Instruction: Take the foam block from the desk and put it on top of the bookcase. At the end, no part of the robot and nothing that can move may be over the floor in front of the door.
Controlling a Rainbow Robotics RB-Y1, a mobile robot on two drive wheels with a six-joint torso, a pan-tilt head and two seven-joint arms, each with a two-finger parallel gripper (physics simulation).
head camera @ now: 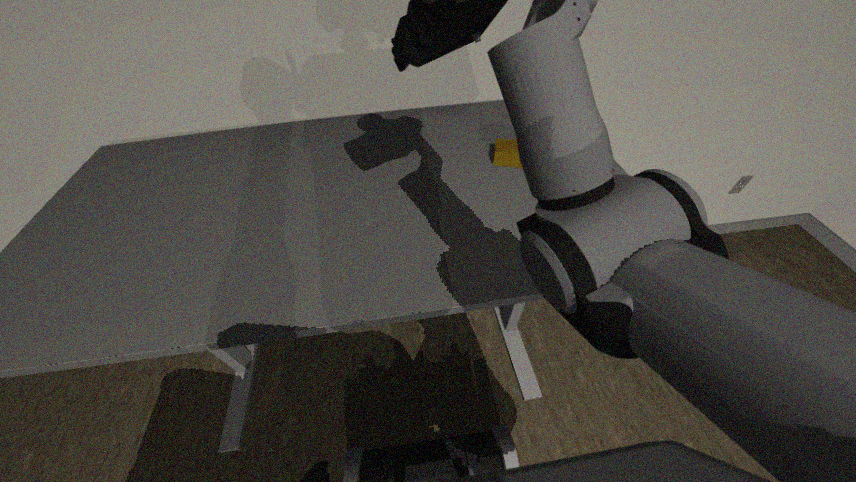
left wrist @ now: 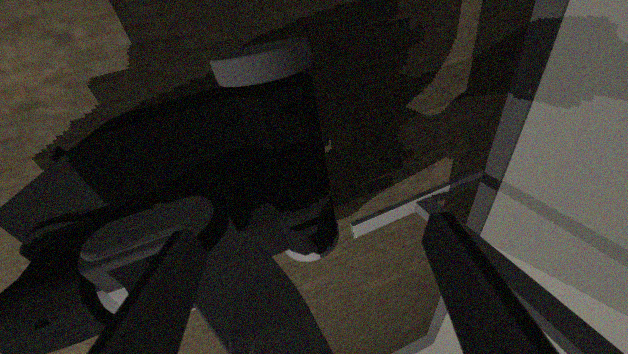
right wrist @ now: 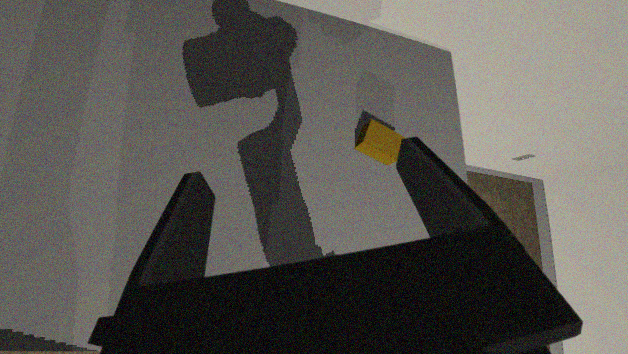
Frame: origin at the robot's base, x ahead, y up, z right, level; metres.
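Seen in the pictures: left gripper, fingertip midpoint: (left wrist: 309, 235); right gripper, fingertip midpoint: (head camera: 432, 49) (right wrist: 304, 168).
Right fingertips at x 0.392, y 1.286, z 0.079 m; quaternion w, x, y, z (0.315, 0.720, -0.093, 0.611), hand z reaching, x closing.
Offsets run from my right fingertips to a thing's top centre. Level surfaces: height alone.
The foam block {dz +0.229, dx +0.170, dy -0.290 m} (head camera: 506, 153) (right wrist: 381, 142) is a yellow block lying on the grey desk {dy -0.335 m} (head camera: 179, 239) (right wrist: 340, 210), toward its far right part. My forearm covers its right side in the head view; a fingertip overlaps its edge in the right wrist view. My right gripper (head camera: 402, 53) (right wrist: 304, 168) is open with nothing between its fingers, apart from the block and above the desk. My left gripper (left wrist: 309, 235) is open and empty, with floor and dark robot parts behind its fingers. The bookcase and the door do not show in these views.
The desk's white legs (head camera: 522, 365) (left wrist: 385, 220) stand on the wooden floor {dy -1.285 m} (head camera: 575, 389) (left wrist: 370, 285). A pale wall (head camera: 149, 59) (right wrist: 560, 100) rises behind the desk, with a small plate {dz +1.714, dx +0.541, dy -0.828 m} (head camera: 740, 183) (right wrist: 523, 157) on it at the right. My right arm (head camera: 611, 227) reaches over the desk's right side.
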